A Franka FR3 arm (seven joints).
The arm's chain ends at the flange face. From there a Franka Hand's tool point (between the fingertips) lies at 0.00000 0.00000 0.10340 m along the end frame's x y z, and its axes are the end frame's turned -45 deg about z.
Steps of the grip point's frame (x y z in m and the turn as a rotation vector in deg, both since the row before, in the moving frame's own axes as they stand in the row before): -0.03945, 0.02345, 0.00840, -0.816, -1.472, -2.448; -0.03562, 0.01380, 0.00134, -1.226, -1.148, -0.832; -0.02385, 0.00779, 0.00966, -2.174, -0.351, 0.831; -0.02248, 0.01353, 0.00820, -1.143, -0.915, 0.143; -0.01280, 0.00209, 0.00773, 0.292, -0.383, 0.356; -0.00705, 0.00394, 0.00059, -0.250, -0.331, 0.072
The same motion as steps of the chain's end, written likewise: -0.01054, 0.04154, 0.00844, -1.618, -0.464, -2.448; -0.01555, 0.03192, 0.00138, -1.679, 0.055, -0.832; -0.01366, 0.01913, 0.00974, -1.785, 1.289, 0.831; -0.00662, 0.02284, 0.00823, -1.455, 0.161, 0.143; -0.00671, 0.01042, 0.00773, -0.064, -0.477, 0.356; -0.00210, 0.00703, 0.00059, -0.411, -0.057, 0.072
